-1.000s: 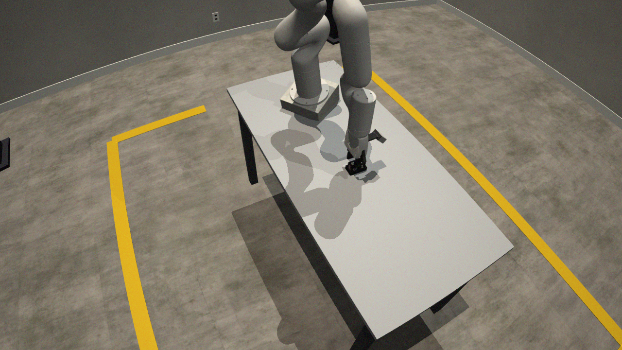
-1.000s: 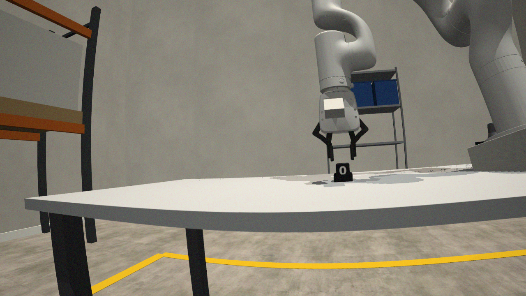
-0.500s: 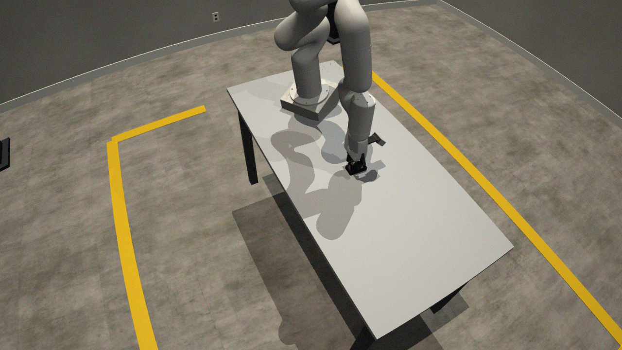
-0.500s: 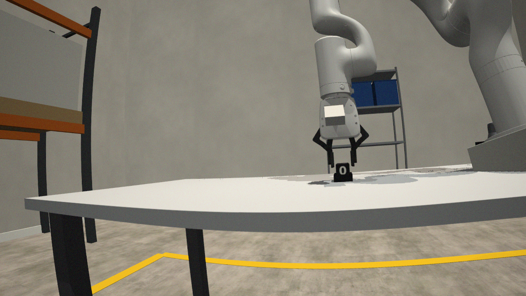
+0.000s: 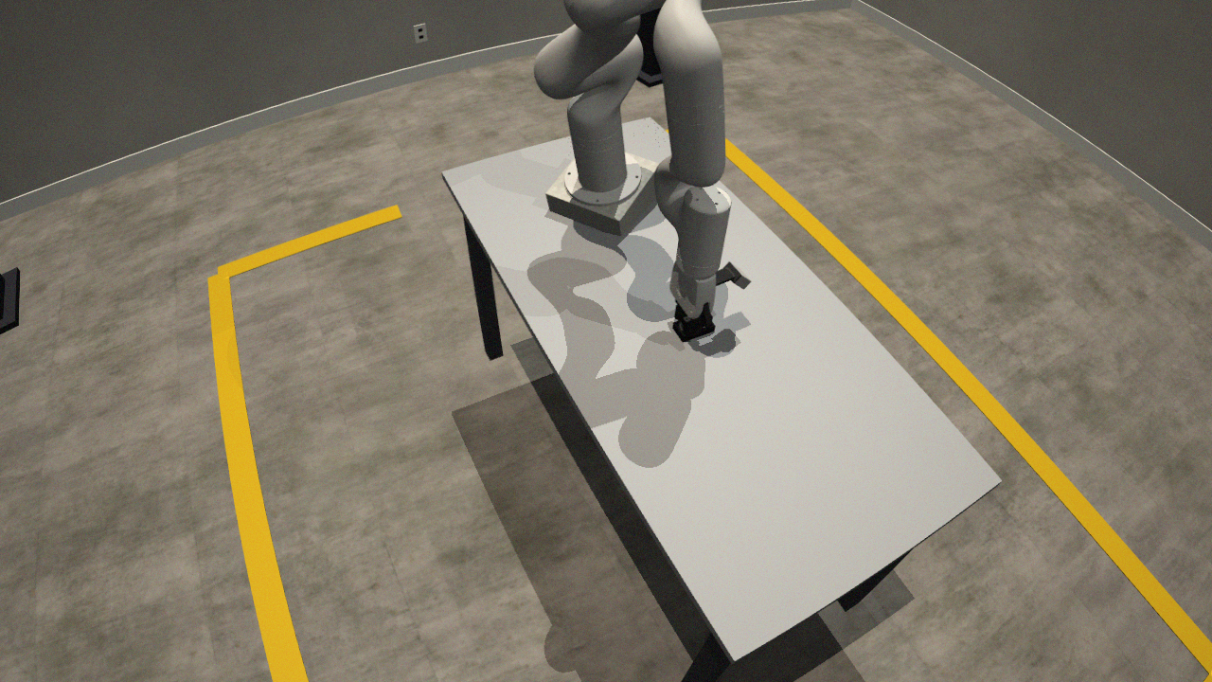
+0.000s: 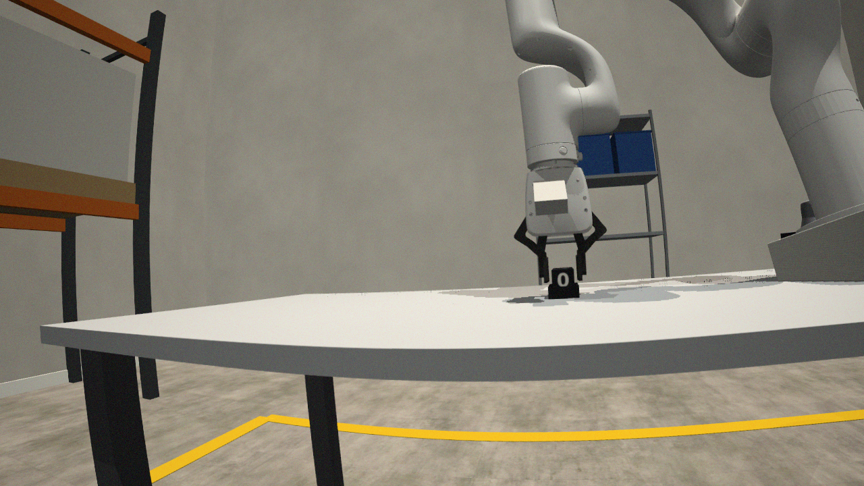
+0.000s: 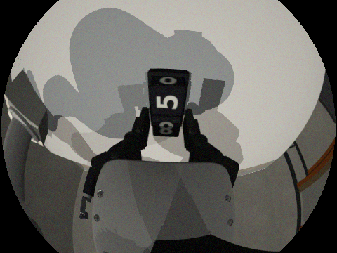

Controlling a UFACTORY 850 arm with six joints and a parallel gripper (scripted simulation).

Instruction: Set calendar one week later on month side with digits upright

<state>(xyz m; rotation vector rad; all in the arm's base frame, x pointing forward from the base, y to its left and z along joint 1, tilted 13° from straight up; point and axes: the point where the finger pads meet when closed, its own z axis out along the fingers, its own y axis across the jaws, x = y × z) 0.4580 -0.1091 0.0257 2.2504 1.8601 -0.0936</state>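
Right now my hand is 10 mm above the black cube. Round my hand: black tray (20 mm to the left, 30 mm below).
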